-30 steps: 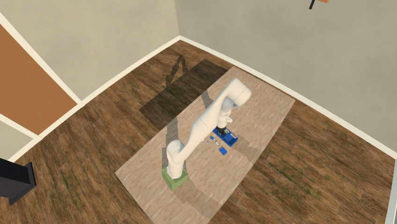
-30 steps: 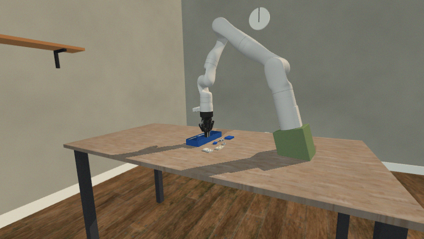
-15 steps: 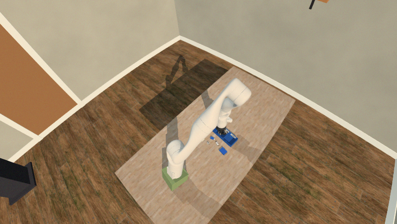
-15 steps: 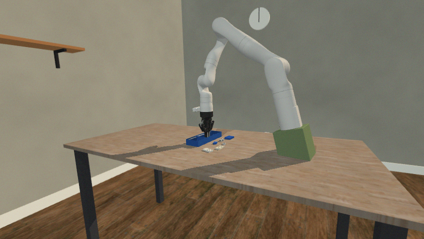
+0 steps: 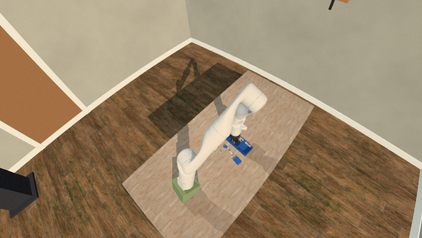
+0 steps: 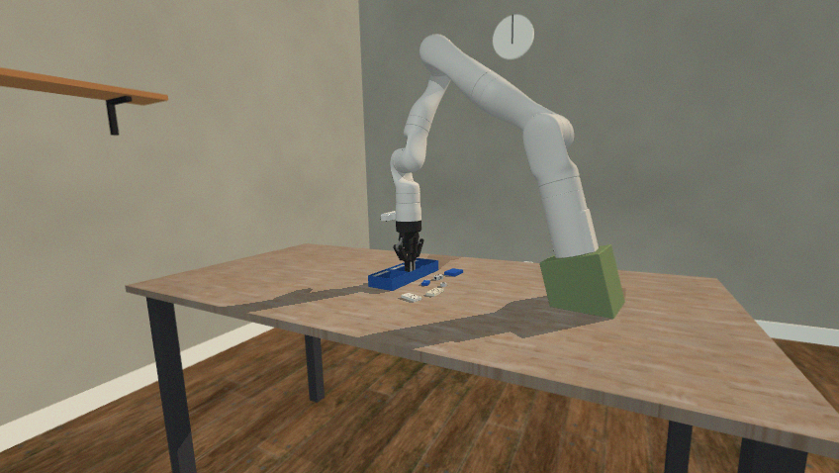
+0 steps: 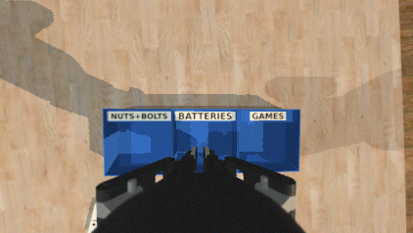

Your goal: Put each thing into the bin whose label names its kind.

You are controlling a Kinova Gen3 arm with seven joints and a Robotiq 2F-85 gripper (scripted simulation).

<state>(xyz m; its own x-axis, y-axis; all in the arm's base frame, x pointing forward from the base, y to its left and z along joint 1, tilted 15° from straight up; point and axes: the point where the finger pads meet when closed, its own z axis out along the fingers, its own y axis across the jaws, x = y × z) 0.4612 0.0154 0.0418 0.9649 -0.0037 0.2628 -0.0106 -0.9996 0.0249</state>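
Right now my hand is 130 mm past the white tile, 80 mm to the right of it and 30 mm above it. Round my hand: flat blue block: 110 mm to the right, 90 mm behind, 30 mm below; grey ring: 120 mm behind, 30 mm below, 20 mm to the left.
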